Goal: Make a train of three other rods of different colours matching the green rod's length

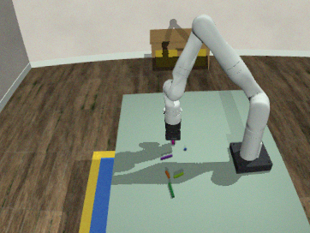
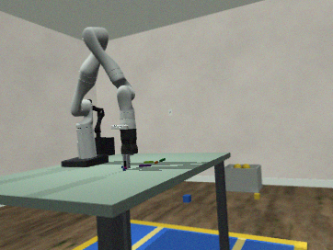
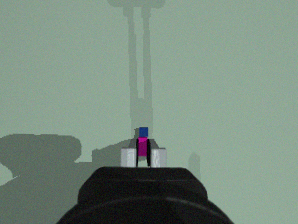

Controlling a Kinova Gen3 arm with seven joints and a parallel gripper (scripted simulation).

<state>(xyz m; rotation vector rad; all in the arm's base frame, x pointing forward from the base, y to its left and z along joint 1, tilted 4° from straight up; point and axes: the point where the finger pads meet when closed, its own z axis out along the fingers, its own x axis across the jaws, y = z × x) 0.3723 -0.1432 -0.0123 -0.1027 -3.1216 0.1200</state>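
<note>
My gripper is now 1 cm above the magenta rod. The rest, counted from my hand: orange rod (4 cm ahead, 21 cm to the left, 2 cm below); lime rod (2 cm behind, 22 cm to the left, 2 cm below); purple rod (4 cm ahead, 10 cm to the left, 2 cm below).
</note>
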